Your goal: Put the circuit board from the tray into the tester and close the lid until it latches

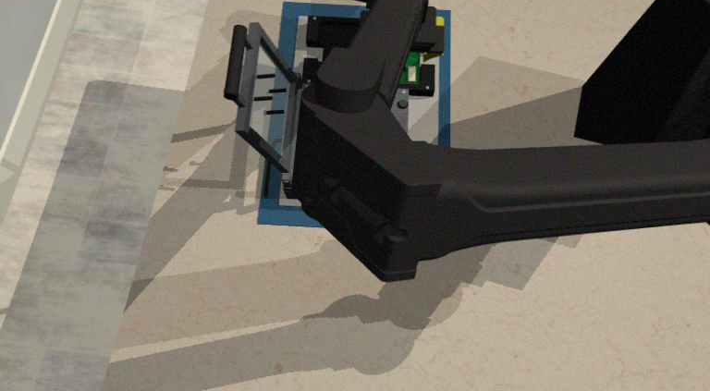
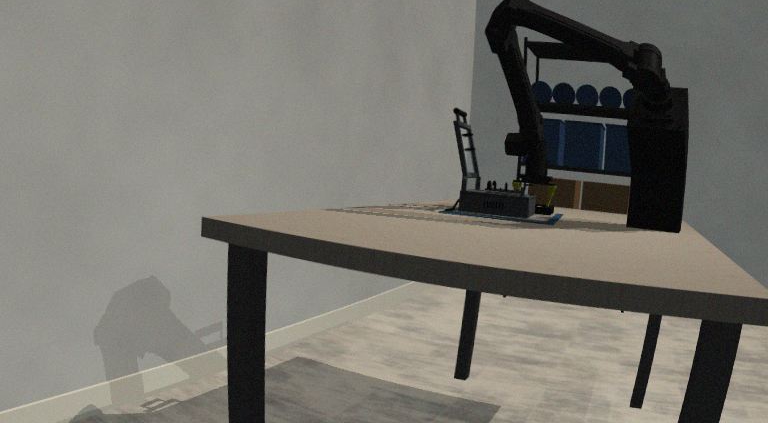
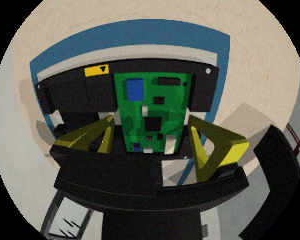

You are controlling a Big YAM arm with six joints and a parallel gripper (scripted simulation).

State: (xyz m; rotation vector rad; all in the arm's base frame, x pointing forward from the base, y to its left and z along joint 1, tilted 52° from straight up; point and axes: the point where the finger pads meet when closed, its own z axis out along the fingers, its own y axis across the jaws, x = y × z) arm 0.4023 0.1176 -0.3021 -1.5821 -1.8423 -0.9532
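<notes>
The green circuit board is right at my hand. The rest, counted from my hand: see-through lid (20 cm to the left, 16 cm above, 15 cm ahead).
</notes>
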